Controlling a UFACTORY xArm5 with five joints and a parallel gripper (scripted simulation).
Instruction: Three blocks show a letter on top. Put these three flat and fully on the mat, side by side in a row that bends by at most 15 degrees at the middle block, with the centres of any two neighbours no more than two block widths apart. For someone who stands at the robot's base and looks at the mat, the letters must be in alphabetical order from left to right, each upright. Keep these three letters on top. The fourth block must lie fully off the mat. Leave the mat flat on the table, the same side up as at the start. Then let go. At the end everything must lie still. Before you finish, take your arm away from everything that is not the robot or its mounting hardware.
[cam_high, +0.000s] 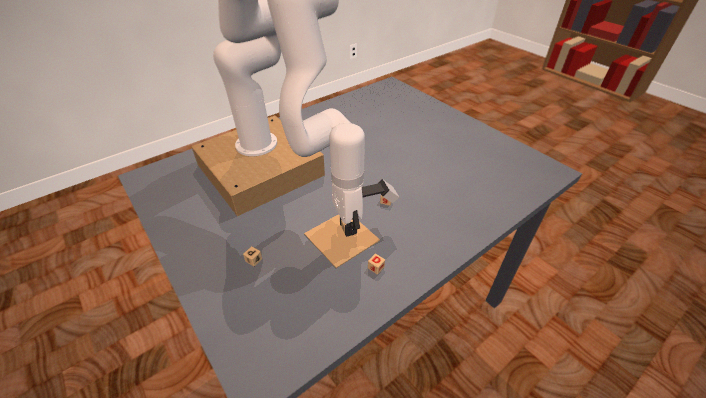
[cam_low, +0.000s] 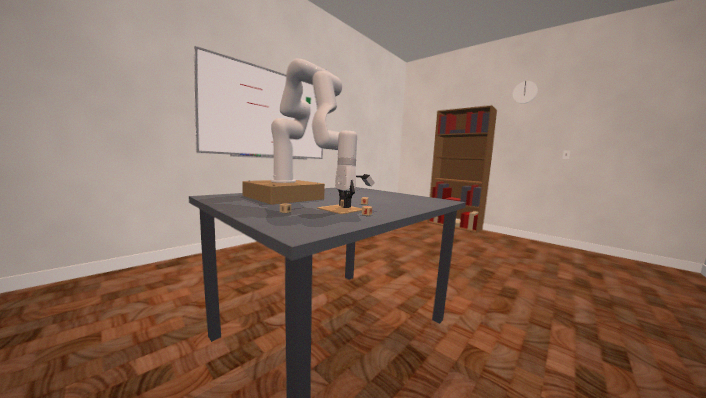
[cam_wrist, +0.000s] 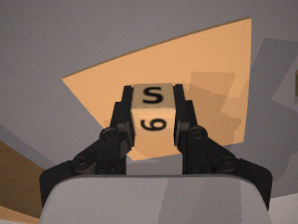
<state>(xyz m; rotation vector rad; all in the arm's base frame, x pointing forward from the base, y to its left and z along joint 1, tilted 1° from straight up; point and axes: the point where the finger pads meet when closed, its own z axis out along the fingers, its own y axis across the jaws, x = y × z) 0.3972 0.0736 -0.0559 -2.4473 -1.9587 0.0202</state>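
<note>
Now: the tan mat 1 cm ahead of my hand, 3 cm to the right of it and 2 cm below it. The rest, counted from my hand: wooden block 14 cm ahead, 1 cm to the right, 1 cm below.
</note>
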